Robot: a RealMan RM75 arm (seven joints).
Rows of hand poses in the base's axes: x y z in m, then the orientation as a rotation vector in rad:
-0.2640, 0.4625, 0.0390, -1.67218, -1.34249, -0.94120
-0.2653, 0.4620, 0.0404, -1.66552, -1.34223, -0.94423
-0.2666, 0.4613, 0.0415, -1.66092, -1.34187, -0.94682
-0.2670, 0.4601, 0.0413, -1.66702, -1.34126, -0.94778
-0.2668, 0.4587, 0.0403, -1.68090, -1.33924, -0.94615
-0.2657, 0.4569, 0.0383, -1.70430, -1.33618, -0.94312
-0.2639, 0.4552, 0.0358, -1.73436, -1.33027, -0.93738
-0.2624, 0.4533, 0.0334, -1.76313, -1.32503, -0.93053
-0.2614, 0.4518, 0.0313, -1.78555, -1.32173, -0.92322
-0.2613, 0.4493, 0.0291, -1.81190, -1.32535, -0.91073
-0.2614, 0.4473, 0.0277, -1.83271, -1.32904, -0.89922
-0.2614, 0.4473, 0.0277, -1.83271, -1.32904, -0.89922
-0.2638, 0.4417, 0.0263, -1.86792, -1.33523, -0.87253
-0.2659, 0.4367, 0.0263, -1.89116, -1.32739, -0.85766
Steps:
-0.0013, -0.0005, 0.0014, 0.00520, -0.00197, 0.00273
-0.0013, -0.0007, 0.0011, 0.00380, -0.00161, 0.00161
-0.0004, -0.0012, -0.0002, -0.00346, -0.00026, -0.00437
0.0002, -0.0014, -0.0010, -0.00834, 0.00231, -0.00857
0.0011, -0.0018, -0.0020, -0.01436, 0.00379, -0.01420
0.0018, -0.0017, -0.0025, -0.01778, 0.00696, -0.01820
0.0015, -0.0019, -0.0024, -0.01763, 0.00715, -0.01673
0.0010, -0.0015, -0.0021, -0.01465, 0.00638, -0.01197
0.0001, -0.0025, -0.0022, -0.02232, 0.00628, -0.00971
-0.0001, -0.0020, -0.0014, -0.01845, 0.00553, -0.00676
0.0000, 0.0000, 0.0000, 0.00000, 0.00000, 0.00000
-0.0024, -0.0056, -0.0014, -0.03270, 0.01401, -0.00892
-0.0021, -0.0050, 0.0000, -0.01448, 0.01278, -0.01177

